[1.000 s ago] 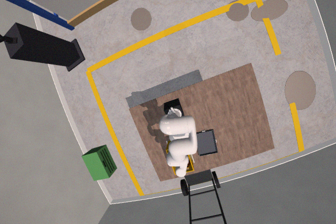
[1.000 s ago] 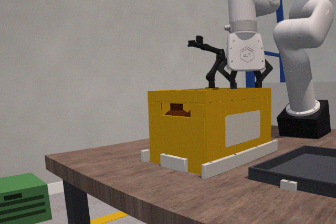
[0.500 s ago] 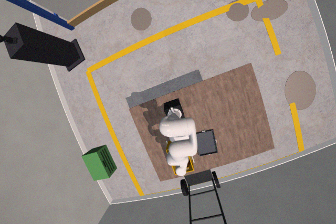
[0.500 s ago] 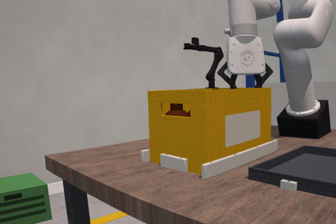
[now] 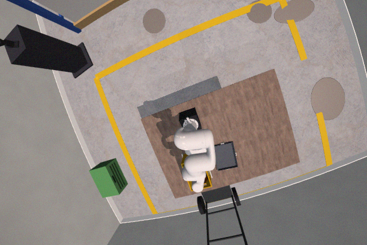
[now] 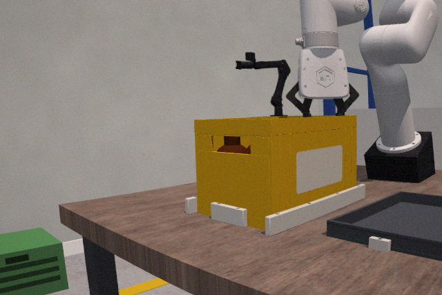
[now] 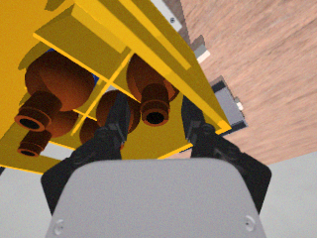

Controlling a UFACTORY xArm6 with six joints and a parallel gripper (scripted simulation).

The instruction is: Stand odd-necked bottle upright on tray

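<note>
Now: hand 8 cm short of the yellow crate, 5 cm to the left of it and 7 cm above it. Round my hand: dark tray 11 cm ahead, 22 cm to the left, 15 cm below.
</note>
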